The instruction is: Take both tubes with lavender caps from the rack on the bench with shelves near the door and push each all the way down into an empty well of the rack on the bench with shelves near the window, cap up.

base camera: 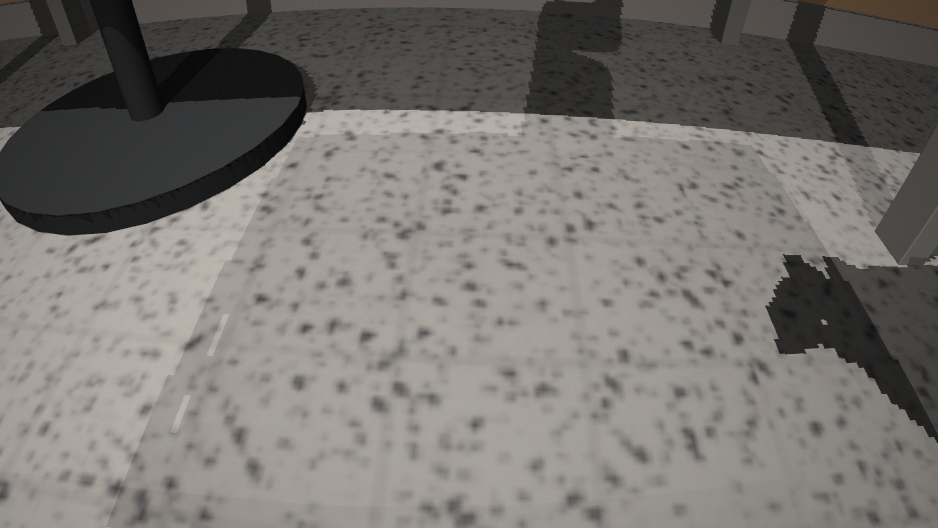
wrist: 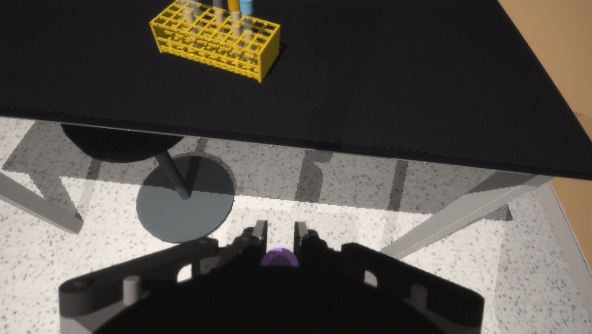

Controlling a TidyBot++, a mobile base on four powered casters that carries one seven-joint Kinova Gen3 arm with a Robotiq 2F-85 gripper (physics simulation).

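Places are measured from the arm's base along level axes (x down, y ahead, z right), in metres.
Pixels of known places: gripper, between the fingertips: [wrist: 280, 235].
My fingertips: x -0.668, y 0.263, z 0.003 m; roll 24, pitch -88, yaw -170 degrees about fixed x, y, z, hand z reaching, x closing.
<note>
For each thing: its middle in the pictures, then the offset to it from my fingertips. "spot": a spot on its surface instead. Level surfaces: height alone.
- tube with a lavender cap, middle of its body: [wrist: 277, 280] dy -0.024, dx +0.022, dz +0.000 m
- black bench top, height of its surface: dx +0.151 m
- yellow rack, a spot on its surface: [wrist: 270, 52] spot: dy +0.353, dx +0.119, dz -0.027 m
- orange cap, a spot on its surface: [wrist: 234, 5] spot: dy +0.349, dx +0.042, dz -0.081 m
- light blue cap, a spot on its surface: [wrist: 246, 6] spot: dy +0.343, dx +0.039, dz -0.063 m
- leg, a spot on its surface: [wrist: 40, 205] spot: dy +0.304, dx +0.801, dz -0.872 m
- Speckled floor, height of its surface: dx +1.065 m
My gripper [wrist: 280, 235] is shut on a tube with a lavender cap [wrist: 280, 257]; the cap shows low between the fingers in the wrist view, and the rest of the tube is hidden. The gripper is out over the floor, in front of the black bench top [wrist: 400, 100]. A yellow rack [wrist: 270, 52] stands on that bench at the upper left of the wrist view. Several tubes stand in it, with an orange cap [wrist: 234, 5] and a light blue cap [wrist: 246, 6] showing at the top edge. No second lavender cap shows.
A stool with a round dark base [base camera: 150, 150] [wrist: 170, 215] stands under the bench's front edge, to the left. A grey bench leg [base camera: 915, 216] [wrist: 445, 220] stands at the right, and another leg [wrist: 40, 205] at the left of the wrist view. Speckled floor [base camera: 459, 295] lies ahead of the base.
</note>
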